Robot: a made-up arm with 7 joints. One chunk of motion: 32 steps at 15 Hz.
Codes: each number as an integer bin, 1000 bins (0 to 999) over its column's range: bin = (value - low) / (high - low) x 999, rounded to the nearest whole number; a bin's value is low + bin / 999 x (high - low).
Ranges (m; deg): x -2.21..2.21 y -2.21..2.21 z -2.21..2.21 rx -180..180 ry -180..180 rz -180..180
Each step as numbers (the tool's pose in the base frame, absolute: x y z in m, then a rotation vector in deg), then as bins.
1 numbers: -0.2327 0.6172 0.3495 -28.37 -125.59 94.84
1 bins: 447 639 578 421 151 763
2 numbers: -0.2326 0.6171 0.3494 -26.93 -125.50 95.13
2 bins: 447 639 578 425 151 763
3 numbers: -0.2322 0.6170 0.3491 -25.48 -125.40 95.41
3 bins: 447 639 578 429 152 764
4 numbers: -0.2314 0.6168 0.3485 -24.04 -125.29 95.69
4 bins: 447 639 578 433 152 765
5 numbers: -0.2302 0.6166 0.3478 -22.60 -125.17 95.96
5 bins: 447 639 578 437 152 766
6 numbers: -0.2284 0.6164 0.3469 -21.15 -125.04 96.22
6 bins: 448 639 578 441 153 767
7 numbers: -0.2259 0.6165 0.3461 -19.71 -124.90 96.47
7 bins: 448 639 578 445 153 767
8 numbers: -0.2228 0.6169 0.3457 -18.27 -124.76 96.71
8 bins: 449 639 578 449 153 768
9 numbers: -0.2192 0.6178 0.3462 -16.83 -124.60 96.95
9 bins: 450 639 578 453 154 769
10 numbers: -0.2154 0.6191 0.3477 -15.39 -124.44 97.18
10 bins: 451 639 578 457 154 769
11 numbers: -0.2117 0.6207 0.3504 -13.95 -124.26 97.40
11 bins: 452 640 579 461 155 770
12 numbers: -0.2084 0.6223 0.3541 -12.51 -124.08 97.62
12 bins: 452 640 580 465 155 770
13 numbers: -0.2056 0.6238 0.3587 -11.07 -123.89 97.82
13 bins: 453 640 581 469 156 771
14 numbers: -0.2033 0.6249 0.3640 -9.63 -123.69 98.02
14 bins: 454 641 582 473 156 772
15 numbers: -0.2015 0.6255 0.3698 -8.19 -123.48 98.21
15 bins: 454 641 583 477 157 772
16 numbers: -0.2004 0.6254 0.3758 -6.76 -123.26 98.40
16 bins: 454 641 584 481 157 773
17 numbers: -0.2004 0.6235 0.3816 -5.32 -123.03 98.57
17 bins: 454 640 586 485 158 773
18 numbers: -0.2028 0.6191 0.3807 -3.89 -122.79 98.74
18 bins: 454 639 586 489 159 774
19 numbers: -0.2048 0.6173 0.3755 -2.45 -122.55 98.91
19 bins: 453 639 584 493 159 774
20 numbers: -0.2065 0.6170 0.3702 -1.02 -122.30 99.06
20 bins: 453 639 583 497 160 774
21 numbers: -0.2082 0.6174 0.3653 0.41 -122.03 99.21
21 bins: 452 639 582 501 161 775
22 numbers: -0.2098 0.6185 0.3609 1.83 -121.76 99.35
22 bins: 452 639 581 505 162 775
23 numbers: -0.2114 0.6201 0.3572 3.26 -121.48 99.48
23 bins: 452 640 580 509 162 776
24 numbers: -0.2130 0.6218 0.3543 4.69 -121.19 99.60
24 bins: 451 640 580 513 163 776
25 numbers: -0.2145 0.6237 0.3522 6.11 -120.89 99.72
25 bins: 451 640 579 516 164 776
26 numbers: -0.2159 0.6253 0.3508 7.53 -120.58 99.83
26 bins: 451 641 579 520 165 777
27 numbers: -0.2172 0.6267 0.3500 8.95 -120.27 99.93
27 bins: 450 641 579 524 166 777
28 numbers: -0.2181 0.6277 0.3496 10.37 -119.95 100.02
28 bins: 450 641 579 528 167 777
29 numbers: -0.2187 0.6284 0.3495 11.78 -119.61 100.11
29 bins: 450 642 578 532 168 777
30 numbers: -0.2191 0.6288 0.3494 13.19 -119.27 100.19
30 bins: 450 642 578 536 169 778
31 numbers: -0.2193 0.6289 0.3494 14.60 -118.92 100.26
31 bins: 450 642 578 540 169 778
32 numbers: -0.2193 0.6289 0.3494 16.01 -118.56 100.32
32 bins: 450 642 578 544 170 778
